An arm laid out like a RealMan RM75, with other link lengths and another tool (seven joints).
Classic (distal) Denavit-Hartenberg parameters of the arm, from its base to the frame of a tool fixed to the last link. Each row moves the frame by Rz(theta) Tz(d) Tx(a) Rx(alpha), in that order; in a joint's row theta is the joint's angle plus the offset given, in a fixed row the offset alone. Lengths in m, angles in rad.
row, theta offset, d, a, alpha
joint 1, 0, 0.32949, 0, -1.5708
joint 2, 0, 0, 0, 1.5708
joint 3, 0, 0.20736, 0, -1.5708
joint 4, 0, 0, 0, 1.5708
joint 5, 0, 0.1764, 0, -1.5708
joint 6, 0, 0, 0, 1.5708
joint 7, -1.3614, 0.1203, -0.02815, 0.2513
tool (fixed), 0, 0.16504, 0, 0
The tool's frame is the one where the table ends.
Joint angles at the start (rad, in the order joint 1, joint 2, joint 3, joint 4, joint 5, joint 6, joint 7): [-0.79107, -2.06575, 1.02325, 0.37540, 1.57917, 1.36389, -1.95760]
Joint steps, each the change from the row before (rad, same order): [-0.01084, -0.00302, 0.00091, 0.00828, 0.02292, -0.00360, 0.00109]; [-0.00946, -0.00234, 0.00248, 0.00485, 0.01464, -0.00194, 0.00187]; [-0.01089, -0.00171, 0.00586, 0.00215, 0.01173, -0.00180, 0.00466]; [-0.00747, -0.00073, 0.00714, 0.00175, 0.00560, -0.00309, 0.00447]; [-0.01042, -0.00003, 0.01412, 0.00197, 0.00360, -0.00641, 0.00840]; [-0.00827, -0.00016, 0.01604, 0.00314, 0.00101, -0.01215, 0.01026]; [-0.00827, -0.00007, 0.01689, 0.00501, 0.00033, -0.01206, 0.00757]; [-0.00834, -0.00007, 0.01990, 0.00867, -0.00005, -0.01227, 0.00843]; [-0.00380, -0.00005, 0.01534, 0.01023, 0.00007, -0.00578, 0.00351]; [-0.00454, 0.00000, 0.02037, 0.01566, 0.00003, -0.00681, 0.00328]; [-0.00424, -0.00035, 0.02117, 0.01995, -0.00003, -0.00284, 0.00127]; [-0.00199, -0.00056, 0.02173, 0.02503, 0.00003, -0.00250, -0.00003]
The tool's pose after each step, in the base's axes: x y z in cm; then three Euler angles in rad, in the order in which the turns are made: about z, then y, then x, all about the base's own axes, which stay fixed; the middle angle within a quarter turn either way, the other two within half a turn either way. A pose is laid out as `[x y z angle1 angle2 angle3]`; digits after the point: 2 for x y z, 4 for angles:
[-5.14 30.44 -6.10 -2.3259 0.3941 -3.0629]
[-5.10 30.29 -6.35 -2.3046 0.3810 -3.0744]
[-5.06 30.09 -6.63 -2.2808 0.3675 -3.0873]
[-5.05 30.00 -6.84 -2.2633 0.3568 -3.0947]
[-5.07 29.91 -7.12 -2.2378 0.3409 -3.1029]
[-5.18 29.96 -7.41 -2.2149 0.3231 -3.1042]
[-5.24 30.04 -7.68 -2.1925 0.3059 -3.1052]
[-5.29 30.12 -7.94 -2.1649 0.2874 -3.1060]
[-5.31 30.12 -8.08 -2.1442 0.2753 -3.1081]
[-5.29 30.12 -8.23 -2.1164 0.2602 -3.1106]
[-5.15 30.04 -8.33 -2.0848 0.2474 -3.1160]
[-4.99 29.97 -8.40 -2.0520 0.2354 -3.1198]

